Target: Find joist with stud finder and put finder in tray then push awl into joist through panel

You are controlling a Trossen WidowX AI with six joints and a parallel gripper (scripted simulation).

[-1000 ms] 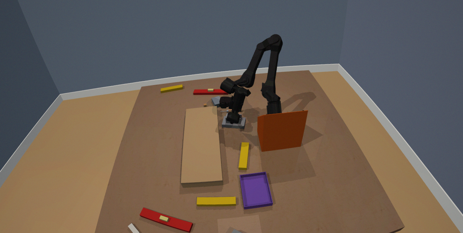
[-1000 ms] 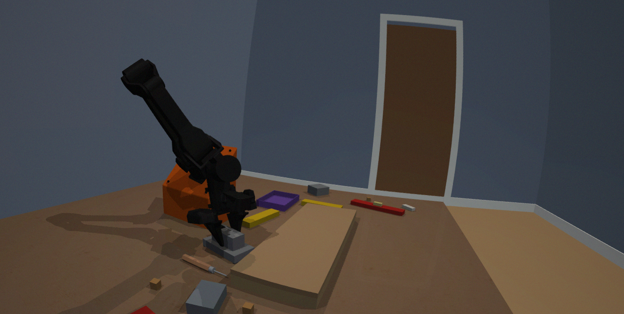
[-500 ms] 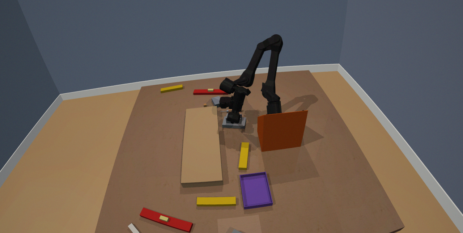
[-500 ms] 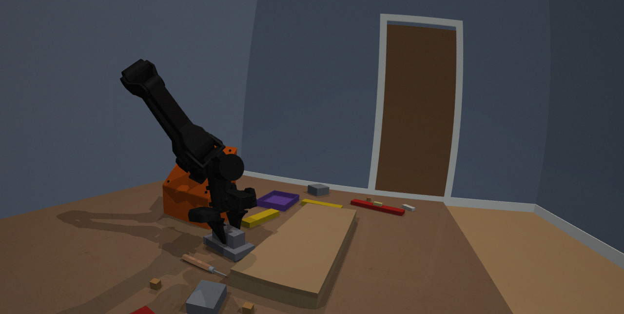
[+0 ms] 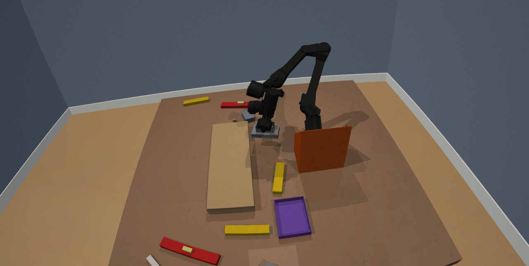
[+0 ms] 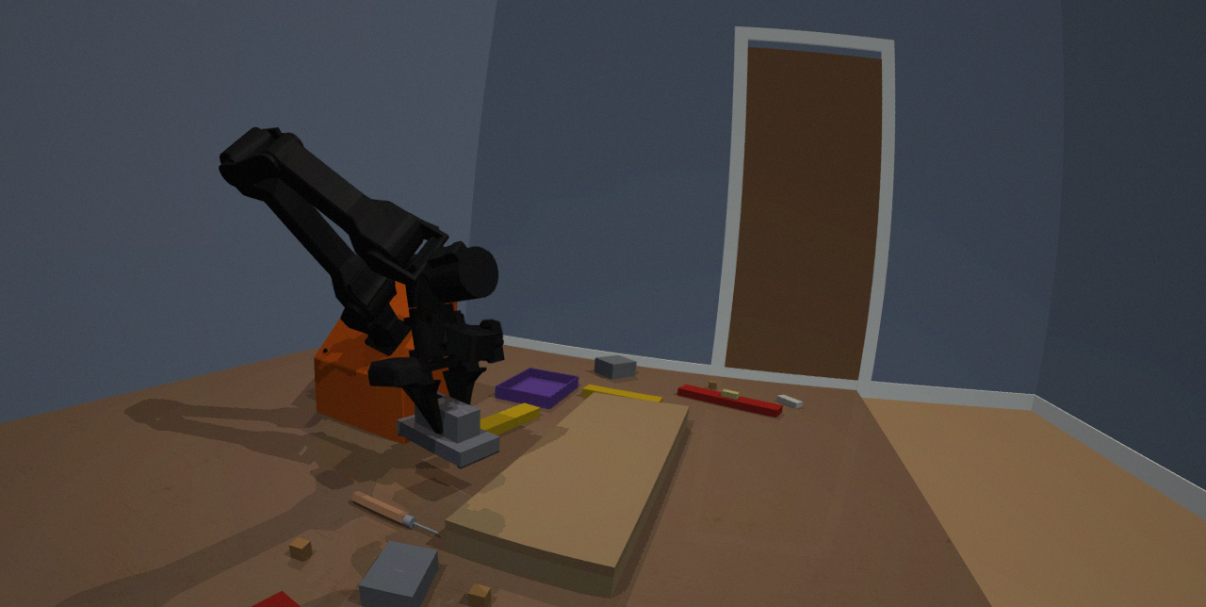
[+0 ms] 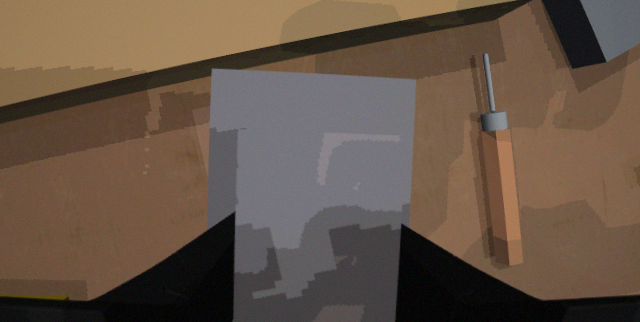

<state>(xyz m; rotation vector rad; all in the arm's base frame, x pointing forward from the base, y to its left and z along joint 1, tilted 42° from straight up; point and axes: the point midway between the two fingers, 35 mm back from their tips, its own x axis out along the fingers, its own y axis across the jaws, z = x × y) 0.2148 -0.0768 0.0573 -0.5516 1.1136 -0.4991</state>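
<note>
My gripper tip is 2 cm short of the awl, 11 cm to the left of it and 8 cm above it. Also, from my gripper tip: purple tray 13 cm behind, 43 cm to the left, 7 cm below; then grey stud finder 2 cm behind, 2 cm above; then grey block 10 cm ahead, 20 cm to the right, 7 cm below.
</note>
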